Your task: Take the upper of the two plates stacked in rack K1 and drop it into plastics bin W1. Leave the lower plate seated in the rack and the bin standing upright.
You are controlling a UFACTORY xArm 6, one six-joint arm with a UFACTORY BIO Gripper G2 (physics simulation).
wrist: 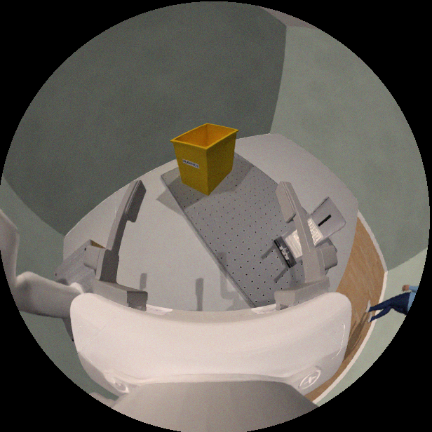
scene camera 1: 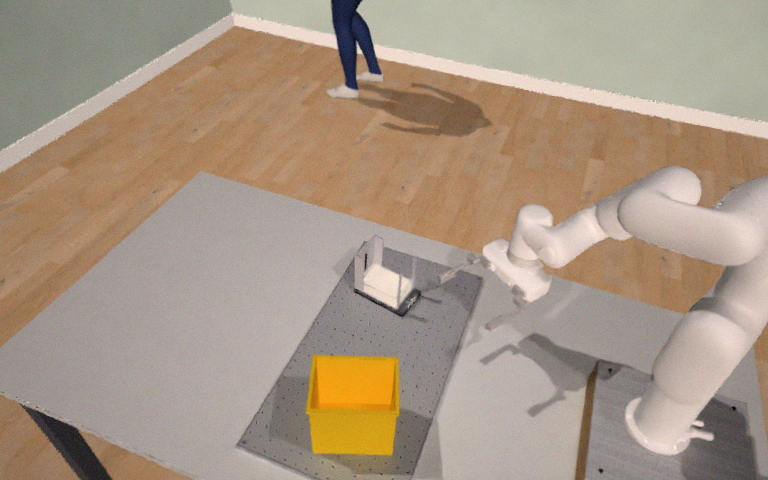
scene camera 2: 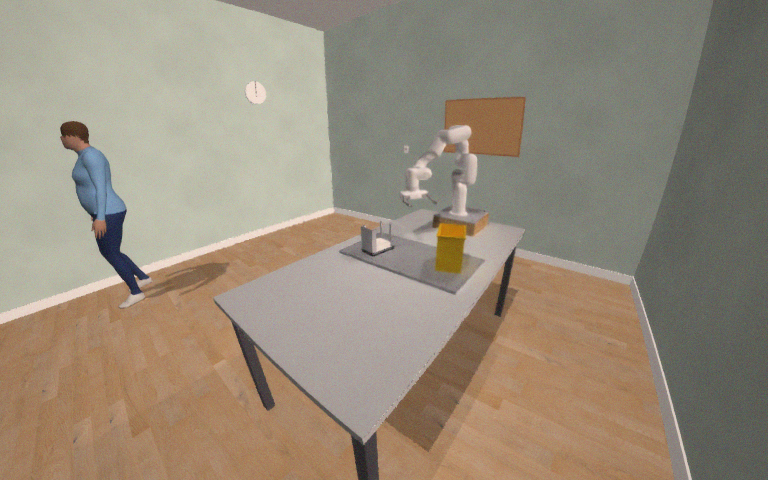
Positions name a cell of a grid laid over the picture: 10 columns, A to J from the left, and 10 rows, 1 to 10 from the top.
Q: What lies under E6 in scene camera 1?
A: A plate.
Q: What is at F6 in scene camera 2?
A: A yellow plastics bin W1.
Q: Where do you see a yellow plastics bin W1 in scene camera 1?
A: E9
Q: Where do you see a yellow plastics bin W1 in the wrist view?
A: At E4
